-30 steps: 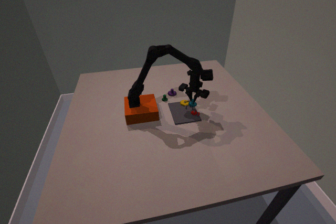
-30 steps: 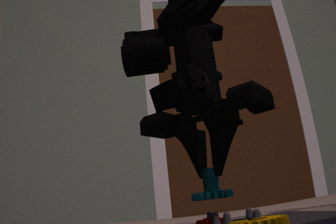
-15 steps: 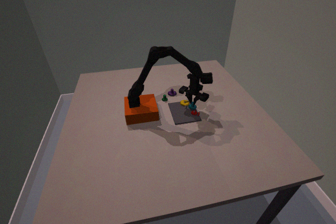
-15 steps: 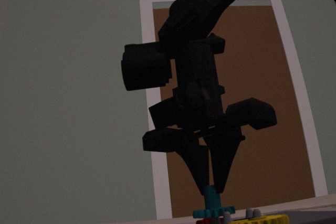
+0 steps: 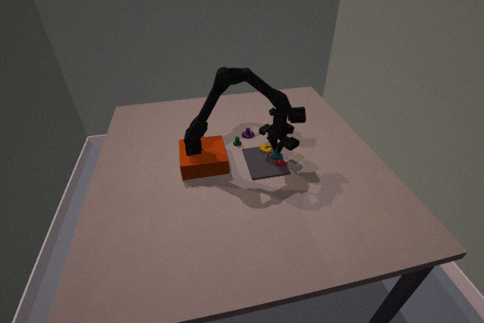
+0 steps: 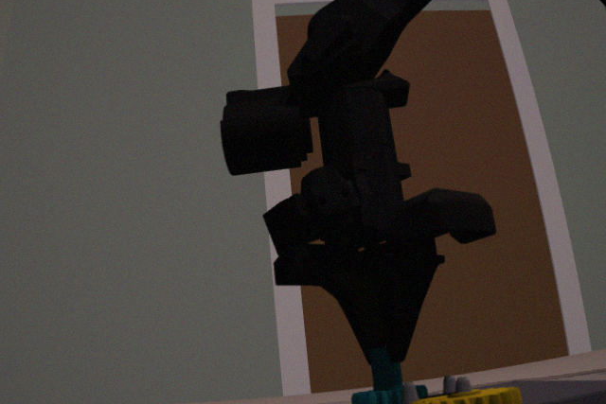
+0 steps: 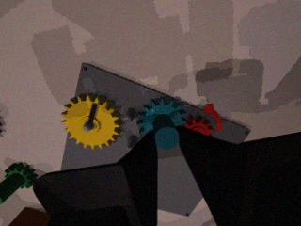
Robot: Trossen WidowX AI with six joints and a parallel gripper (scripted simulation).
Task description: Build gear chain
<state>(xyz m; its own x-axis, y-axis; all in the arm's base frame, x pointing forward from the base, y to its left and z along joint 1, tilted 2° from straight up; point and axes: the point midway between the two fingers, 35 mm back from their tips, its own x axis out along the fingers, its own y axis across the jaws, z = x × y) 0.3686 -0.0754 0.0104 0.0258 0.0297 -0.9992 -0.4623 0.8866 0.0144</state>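
My gripper tip is now 4 cm to the left of the red gear and 3 cm above it. Also, from my gripper tip: green gear 16 cm to the left, 14 cm behind, 3 cm below; teal gear 1 cm below; yellow gear 7 cm to the left, 3 cm below, 3 cm behind.
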